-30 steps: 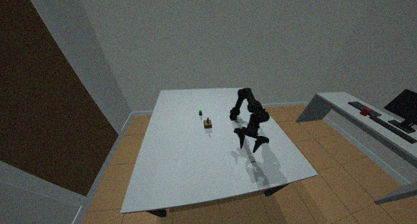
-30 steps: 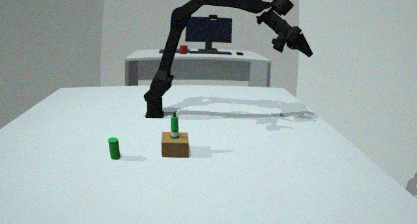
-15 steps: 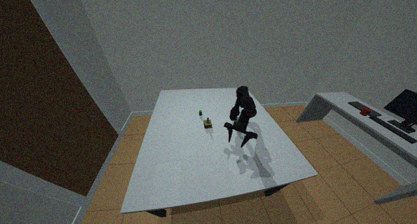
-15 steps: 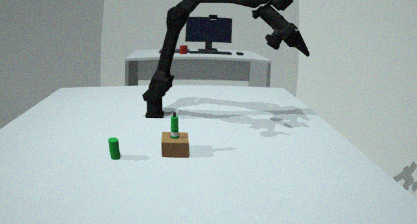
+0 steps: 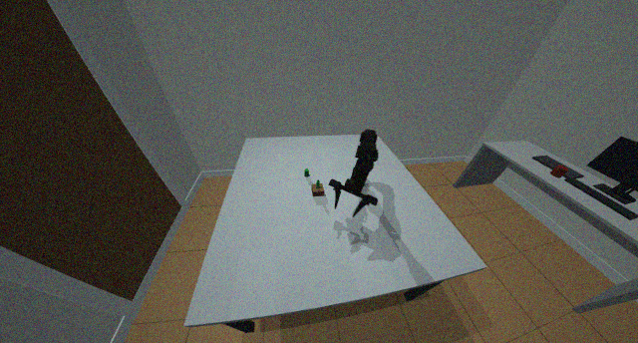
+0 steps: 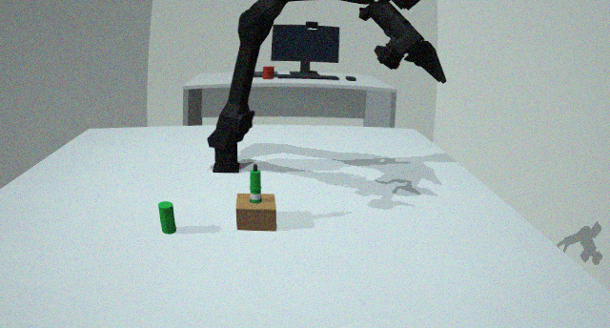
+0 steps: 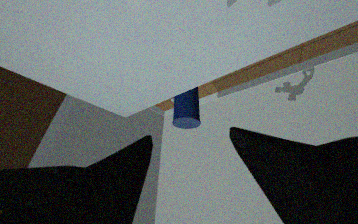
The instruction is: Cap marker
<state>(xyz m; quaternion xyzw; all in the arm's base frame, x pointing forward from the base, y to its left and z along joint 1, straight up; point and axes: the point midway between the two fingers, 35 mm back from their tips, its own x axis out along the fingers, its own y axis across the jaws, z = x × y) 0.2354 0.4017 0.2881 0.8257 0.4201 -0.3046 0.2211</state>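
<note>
My gripper tip is 510 mm to the left of the green cap, 240 mm above it and 90 mm short of it. Also, from my gripper tip: brown holder block: 350 mm to the right, 240 mm below, 40 mm ahead.
</note>
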